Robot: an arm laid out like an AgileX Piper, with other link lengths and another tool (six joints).
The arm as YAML. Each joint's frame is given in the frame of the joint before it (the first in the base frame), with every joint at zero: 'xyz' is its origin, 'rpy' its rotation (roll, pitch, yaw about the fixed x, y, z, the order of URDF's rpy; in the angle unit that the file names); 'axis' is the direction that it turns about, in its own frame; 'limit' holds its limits. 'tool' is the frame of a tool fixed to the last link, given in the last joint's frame.
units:
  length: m
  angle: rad
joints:
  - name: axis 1
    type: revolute
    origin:
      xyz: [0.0, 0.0, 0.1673]
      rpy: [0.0, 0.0, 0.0]
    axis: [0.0, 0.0, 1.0]
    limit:
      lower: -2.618
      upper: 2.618
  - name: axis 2
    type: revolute
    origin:
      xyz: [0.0, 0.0, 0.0]
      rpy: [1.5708, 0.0, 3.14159]
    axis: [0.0, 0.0, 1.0]
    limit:
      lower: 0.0
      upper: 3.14
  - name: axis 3
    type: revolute
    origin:
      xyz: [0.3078, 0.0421, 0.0]
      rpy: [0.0, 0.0, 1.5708]
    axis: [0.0, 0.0, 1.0]
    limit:
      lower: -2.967
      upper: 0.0
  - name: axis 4
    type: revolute
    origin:
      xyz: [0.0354, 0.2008, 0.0]
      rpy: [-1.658, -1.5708, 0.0]
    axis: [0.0, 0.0, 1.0]
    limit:
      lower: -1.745
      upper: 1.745
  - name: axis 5
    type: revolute
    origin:
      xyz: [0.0, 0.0, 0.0]
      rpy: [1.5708, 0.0, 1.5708]
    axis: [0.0, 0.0, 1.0]
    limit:
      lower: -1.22
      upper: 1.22
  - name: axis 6
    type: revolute
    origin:
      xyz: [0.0, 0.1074, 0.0]
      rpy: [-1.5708, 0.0, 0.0]
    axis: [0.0, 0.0, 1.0]
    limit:
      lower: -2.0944
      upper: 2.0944
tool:
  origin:
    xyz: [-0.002, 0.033, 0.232]
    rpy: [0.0, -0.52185, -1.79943]
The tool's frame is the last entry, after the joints.
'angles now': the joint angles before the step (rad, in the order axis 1, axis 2, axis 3, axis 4, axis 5, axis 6). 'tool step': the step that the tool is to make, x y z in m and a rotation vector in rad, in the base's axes. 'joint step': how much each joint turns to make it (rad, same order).
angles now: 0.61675, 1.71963, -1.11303, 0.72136, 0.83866, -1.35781
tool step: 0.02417, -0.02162, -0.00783, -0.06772, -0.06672, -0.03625
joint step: -0.00001, -0.00871, 0.00002, -0.11816, -0.05303, 0.07891
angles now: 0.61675, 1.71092, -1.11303, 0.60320, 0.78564, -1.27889
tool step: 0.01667, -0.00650, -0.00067, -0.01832, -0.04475, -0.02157
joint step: 0.00000, 0.00000, -0.00001, -0.04406, -0.04293, 0.02629
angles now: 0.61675, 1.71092, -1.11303, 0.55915, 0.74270, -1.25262
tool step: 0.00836, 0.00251, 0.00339, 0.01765, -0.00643, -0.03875
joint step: -0.00003, 0.00000, -0.00001, 0.01046, -0.02833, 0.02384
